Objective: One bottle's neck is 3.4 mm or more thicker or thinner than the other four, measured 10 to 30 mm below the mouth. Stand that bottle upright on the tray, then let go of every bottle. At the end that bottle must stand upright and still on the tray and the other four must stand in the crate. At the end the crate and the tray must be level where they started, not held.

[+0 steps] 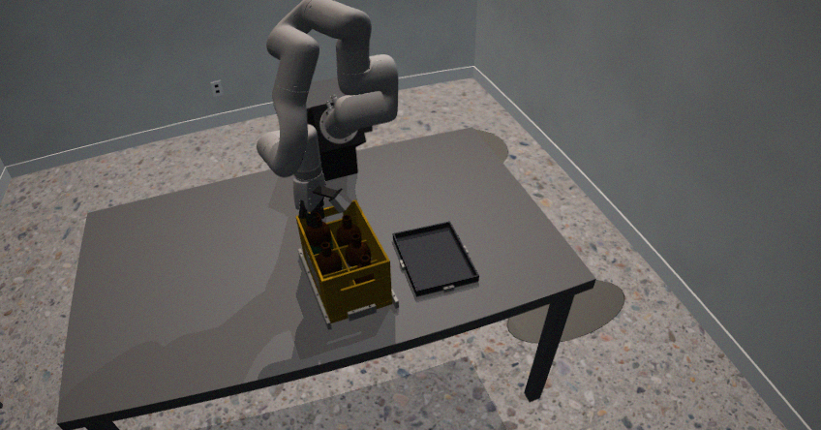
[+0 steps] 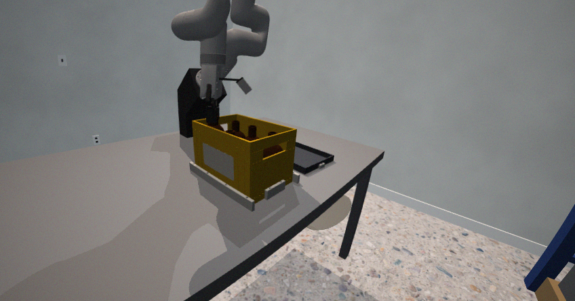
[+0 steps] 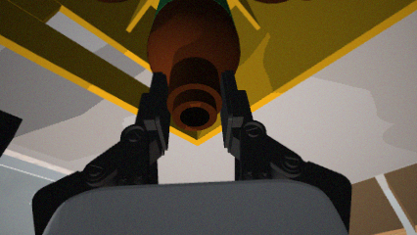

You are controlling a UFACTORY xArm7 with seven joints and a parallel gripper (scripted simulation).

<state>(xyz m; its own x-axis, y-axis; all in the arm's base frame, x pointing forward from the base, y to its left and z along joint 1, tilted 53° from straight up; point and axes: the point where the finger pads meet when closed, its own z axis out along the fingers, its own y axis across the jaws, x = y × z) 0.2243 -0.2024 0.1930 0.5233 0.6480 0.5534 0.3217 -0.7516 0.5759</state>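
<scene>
Now: the yellow crate 100 mm ahead of my hand, 20 mm to the left of it and 110 mm below it. Round my hand: black tray: 180 mm ahead, 280 mm to the left, 180 mm below.
</scene>
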